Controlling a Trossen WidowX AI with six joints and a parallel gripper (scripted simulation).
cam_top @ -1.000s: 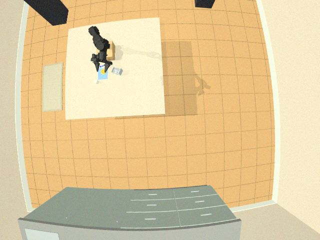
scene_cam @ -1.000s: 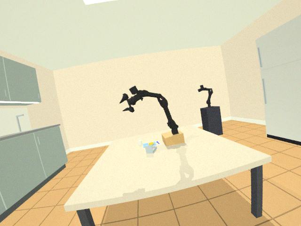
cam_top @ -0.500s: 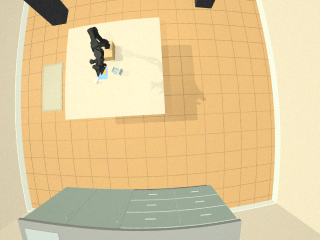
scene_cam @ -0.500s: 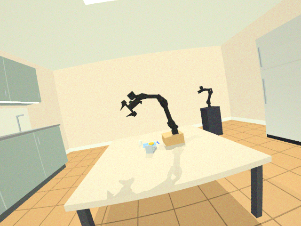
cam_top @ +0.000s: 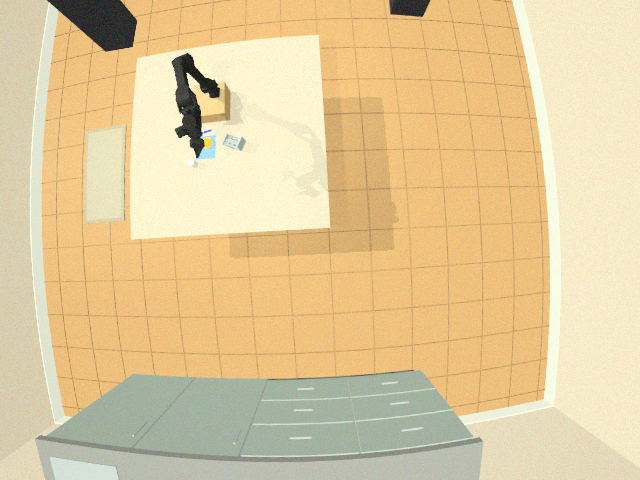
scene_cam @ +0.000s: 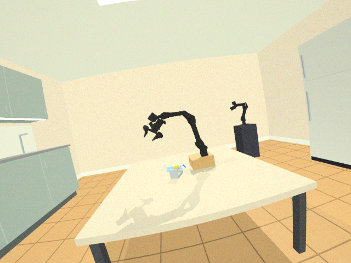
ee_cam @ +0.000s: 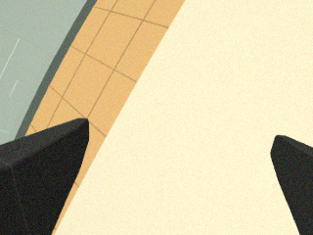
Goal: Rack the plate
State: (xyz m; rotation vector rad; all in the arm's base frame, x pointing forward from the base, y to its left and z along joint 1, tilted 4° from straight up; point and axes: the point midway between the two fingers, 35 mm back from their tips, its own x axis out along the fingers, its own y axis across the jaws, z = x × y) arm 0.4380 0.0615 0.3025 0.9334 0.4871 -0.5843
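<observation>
Now: gripper tip 20 cm past the yellow plate, 12 cm to the left of it and 34 cm above it. The rest, counted from my gripper tip: blue mat (18 cm behind, 14 cm to the right, 35 cm below); then dish rack (19 cm behind, 5 cm to the left, 33 cm below).
</observation>
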